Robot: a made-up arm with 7 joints.
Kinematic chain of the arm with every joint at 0, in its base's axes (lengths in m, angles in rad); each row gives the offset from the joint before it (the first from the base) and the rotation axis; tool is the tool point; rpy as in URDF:
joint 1: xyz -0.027 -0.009 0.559 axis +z
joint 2: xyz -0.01 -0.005 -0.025 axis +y
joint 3: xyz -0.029 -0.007 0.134 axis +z
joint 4: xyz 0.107 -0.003 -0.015 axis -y
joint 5: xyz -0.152 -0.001 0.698 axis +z
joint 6: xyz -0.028 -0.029 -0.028 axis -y
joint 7: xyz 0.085 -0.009 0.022 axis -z
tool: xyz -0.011 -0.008 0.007 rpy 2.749 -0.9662 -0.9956
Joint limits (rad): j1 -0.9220..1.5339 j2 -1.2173..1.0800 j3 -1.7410..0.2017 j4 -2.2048..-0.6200 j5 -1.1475..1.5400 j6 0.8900..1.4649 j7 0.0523..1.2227
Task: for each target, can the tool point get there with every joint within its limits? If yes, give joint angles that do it. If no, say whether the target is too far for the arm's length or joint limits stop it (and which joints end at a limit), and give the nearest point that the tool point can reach.
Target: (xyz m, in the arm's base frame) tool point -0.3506 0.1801 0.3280
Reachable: no: joint limits stop it (at a limit: joint 1, joint 3, joint 4, joint 5, joint 6, joint 7) | nearest point -0.1413 0.5002 -0.0328 | short by 0.526 m
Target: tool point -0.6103 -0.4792 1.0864
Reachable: yes | joints -0.4396 -1.0377 -1.0459 -1.2242 -0.3207 1.2024 0.3401
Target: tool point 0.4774 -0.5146 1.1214
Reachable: yes | joints 0.5752 0.2871 -1.4691 -1.0381 1.2538 1.3597 0.5725
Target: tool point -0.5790 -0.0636 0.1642
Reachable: no: joint limits stop it (at a limit: joint 1, joint 2, joint 4, joint 5, joint 6, joint 7) | nearest point -0.6341 -0.3765 0.1517 | short by 0.318 m
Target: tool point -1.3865 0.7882 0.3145
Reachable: no: too far | nearest point -0.8793 0.3761 0.6484 | short by 0.734 m
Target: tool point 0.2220 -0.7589 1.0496
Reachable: yes | joints 1.0640 -0.8435 -1.4236 -0.9043 -0.6292 1.1669 0.6355
